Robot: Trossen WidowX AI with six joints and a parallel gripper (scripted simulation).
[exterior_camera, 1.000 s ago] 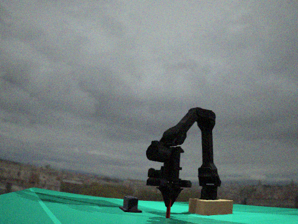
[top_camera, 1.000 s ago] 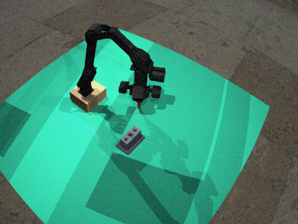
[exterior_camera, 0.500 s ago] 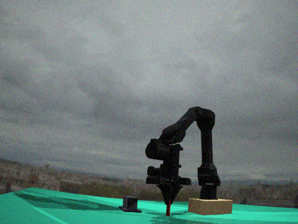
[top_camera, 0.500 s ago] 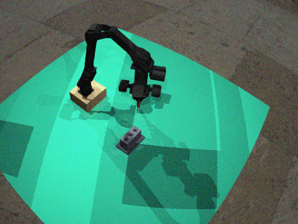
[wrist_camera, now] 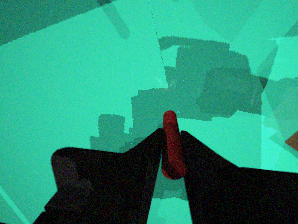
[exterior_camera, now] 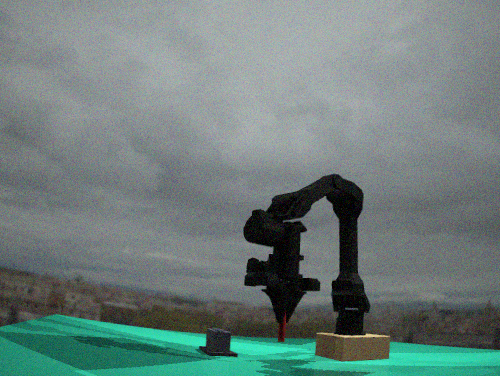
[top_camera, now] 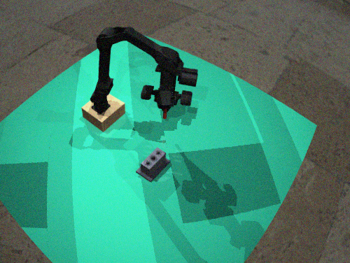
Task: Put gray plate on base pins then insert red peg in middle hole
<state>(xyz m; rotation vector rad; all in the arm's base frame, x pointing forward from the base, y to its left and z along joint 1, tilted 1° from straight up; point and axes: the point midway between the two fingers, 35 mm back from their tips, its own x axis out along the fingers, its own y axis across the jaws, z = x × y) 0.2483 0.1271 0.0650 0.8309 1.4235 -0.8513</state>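
Now: gripper tip 180 mm to the left of the gray plate, 90 mm short of it and 50 mm above it. From my gripper tip the other things lie so: base: 180 mm to the right, 90 mm ahead, 80 mm below; red peg: right at my gripper tip.
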